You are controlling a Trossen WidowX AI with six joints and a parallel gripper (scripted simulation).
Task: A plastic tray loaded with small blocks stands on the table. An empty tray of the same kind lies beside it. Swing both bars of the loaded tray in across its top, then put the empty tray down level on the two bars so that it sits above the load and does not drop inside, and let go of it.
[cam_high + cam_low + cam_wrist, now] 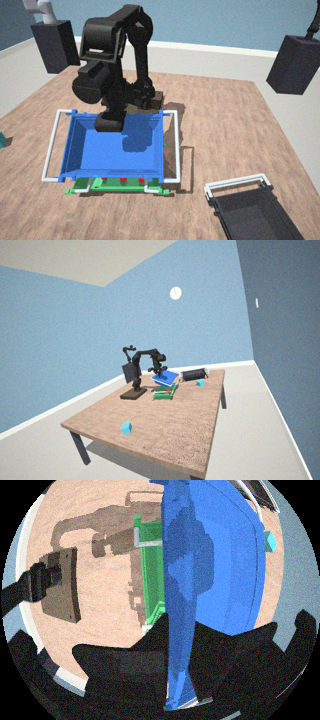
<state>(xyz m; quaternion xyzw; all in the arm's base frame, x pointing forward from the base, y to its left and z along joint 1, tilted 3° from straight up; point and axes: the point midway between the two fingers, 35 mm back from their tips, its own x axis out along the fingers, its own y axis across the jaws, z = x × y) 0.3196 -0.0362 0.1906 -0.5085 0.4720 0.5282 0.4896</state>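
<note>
The blue tray lies 8 cm ahead of my gripper tip and 1 cm to the left of it.
</note>
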